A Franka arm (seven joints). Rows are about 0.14 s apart.
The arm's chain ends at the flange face. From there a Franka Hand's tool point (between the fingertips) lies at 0.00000 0.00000 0.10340 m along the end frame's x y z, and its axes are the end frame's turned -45 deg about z.
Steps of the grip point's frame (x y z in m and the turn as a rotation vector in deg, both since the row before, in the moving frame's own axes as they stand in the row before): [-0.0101, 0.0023, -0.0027, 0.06, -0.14, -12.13]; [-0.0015, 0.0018, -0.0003, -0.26, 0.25, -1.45]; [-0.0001, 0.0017, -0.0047, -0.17, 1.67, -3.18]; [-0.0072, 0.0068, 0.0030, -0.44, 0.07, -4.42]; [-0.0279, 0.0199, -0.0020, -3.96, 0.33, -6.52]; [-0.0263, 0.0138, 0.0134, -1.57, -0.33, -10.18]
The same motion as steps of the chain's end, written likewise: [-0.0053, 0.0086, -0.0027, -0.06, -0.14, -12.13]; [-0.0004, 0.0023, -0.0003, -0.01, 0.36, -1.45]; [-0.0012, 0.0033, -0.0047, 1.06, 1.30, -3.18]; [-0.0010, 0.0095, 0.0030, -0.26, 0.36, -4.42]; [-0.0114, 0.0295, -0.0018, -2.57, 3.03, -6.52]; [-0.0106, 0.0261, 0.0134, -1.34, 0.88, -10.18]
